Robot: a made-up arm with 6 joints.
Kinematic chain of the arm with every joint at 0, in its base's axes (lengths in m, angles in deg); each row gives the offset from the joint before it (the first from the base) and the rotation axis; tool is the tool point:
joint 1: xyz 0 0 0.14 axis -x
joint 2: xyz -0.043 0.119 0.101 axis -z
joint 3: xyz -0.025 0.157 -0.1 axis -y
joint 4: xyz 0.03 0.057 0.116 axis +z
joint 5: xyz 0.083 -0.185 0 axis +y
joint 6: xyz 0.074 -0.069 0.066 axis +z
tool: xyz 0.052 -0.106 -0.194
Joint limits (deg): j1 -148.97..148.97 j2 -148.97..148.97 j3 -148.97..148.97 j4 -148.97..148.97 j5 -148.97..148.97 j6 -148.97..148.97
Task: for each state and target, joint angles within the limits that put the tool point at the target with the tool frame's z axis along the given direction. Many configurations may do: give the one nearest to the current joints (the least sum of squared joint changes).
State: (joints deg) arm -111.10 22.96 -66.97 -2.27 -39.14 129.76
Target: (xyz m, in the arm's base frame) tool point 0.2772 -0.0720 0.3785 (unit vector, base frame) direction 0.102 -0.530 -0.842
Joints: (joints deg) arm -137.60 11.34 -32.98 19.99 -26.54 116.67
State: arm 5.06 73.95 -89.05 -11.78 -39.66 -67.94
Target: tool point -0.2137 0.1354 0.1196 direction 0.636 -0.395 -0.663
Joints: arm -32.22 48.58 -126.47 -4.57 -16.01 -66.47
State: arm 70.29 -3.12 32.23 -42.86 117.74 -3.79
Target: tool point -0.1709 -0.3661 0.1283 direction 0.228 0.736 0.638
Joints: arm 118.27 -26.41 74.39 -73.06 73.36 -7.87
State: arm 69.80 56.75 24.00 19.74 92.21 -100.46
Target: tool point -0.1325 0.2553 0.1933 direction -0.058 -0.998 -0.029
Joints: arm 49.17 77.66 -10.22 -14.67 130.90 -88.80
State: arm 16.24 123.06 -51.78 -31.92 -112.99 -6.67
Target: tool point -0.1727 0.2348 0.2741 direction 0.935 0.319 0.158
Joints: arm 38.93 100.27 -68.30 -65.02 -99.87 -54.11
